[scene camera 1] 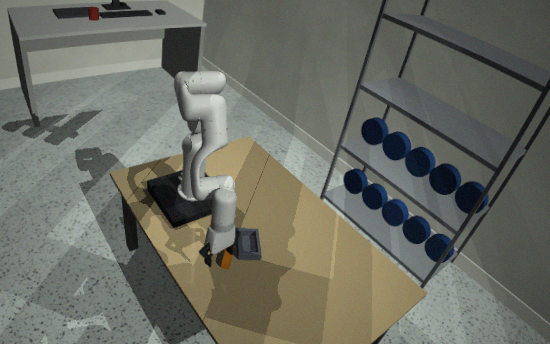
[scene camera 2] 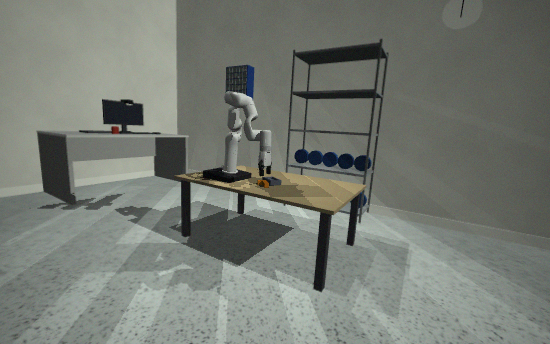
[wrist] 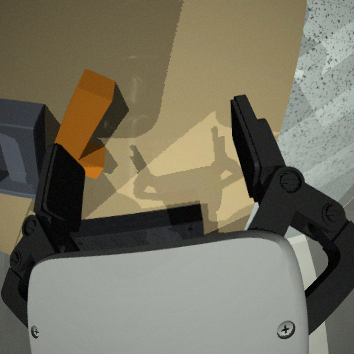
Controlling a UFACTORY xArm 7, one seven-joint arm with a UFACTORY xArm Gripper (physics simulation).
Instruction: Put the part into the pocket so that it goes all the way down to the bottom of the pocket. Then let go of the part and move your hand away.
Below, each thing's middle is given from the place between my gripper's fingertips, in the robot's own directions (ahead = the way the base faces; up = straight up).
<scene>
My gripper is now 4 cm past the orange block [wrist: 93,94], 9 cm to the right of it and 8 cm above it. Also, from my hand: pocket [scene camera 1: 248,244] 3 cm behind, 19 cm to the left, 8 cm below.
</scene>
